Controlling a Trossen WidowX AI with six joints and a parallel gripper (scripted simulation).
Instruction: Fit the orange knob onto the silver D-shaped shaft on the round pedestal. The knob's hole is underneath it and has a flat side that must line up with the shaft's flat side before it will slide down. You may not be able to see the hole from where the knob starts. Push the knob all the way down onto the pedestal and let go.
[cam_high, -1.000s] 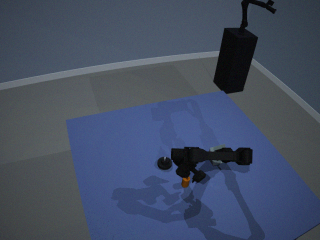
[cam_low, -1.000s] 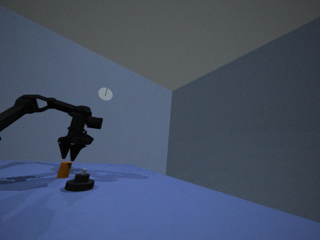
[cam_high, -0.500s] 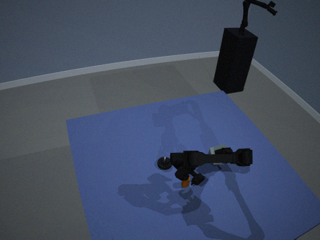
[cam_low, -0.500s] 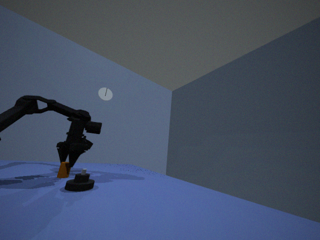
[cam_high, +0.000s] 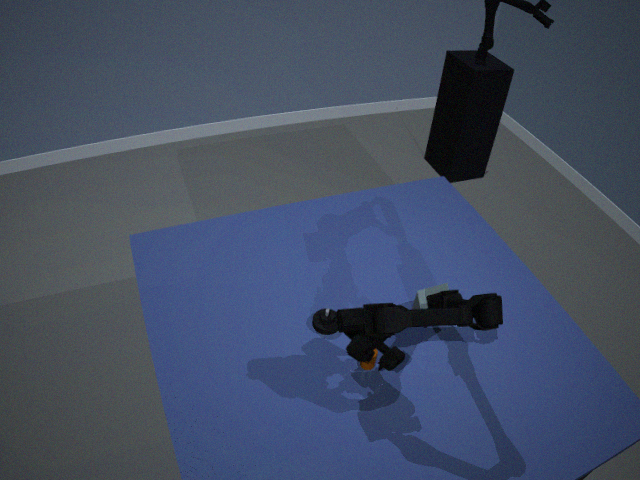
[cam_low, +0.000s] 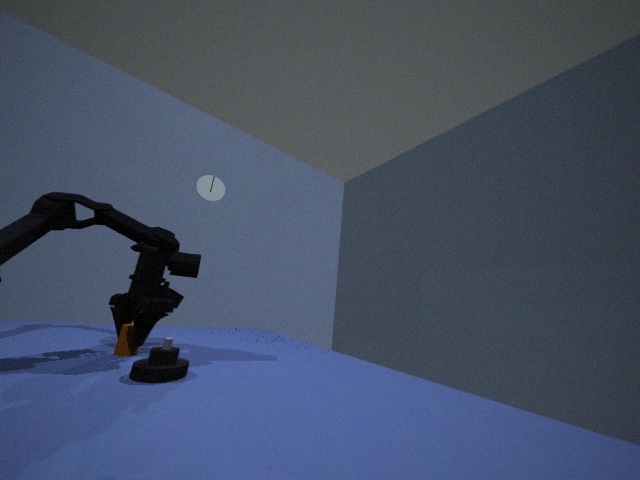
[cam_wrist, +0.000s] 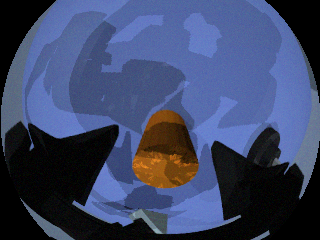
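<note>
The orange knob is 2 cm above my gripper tip. The rest, counted from my gripper tip: round pedestal (5 cm ahead, 17 cm to the right, 1 cm above).
</note>
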